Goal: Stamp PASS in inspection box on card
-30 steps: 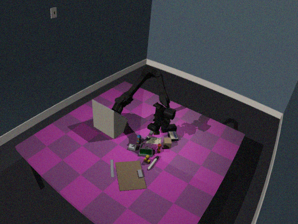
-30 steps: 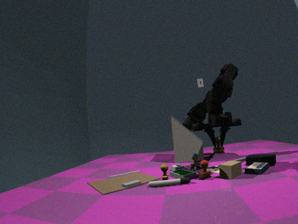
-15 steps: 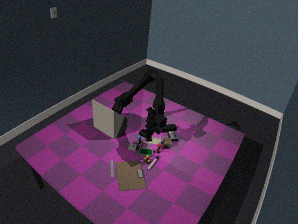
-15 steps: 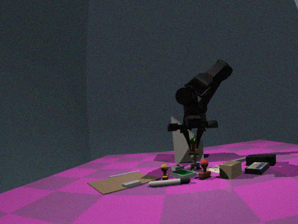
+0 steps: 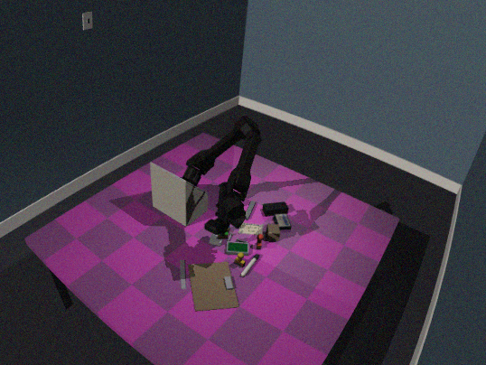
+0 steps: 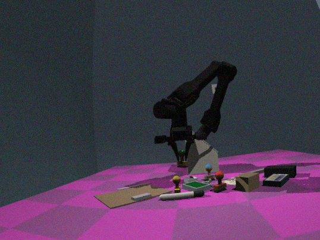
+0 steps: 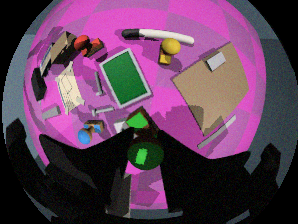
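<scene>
Now: gripper tip 50 mm past the grey box, 30 mm to the right of it and 80 mm above it. The rest, counted from my gripper tip: green-knobbed stamp: right at my gripper tip; green ink pad: 50 mm ahead, 40 mm to the left, 90 mm below; yellow-knobbed stamp: 100 mm ahead, 20 mm to the right, 80 mm below.
</scene>
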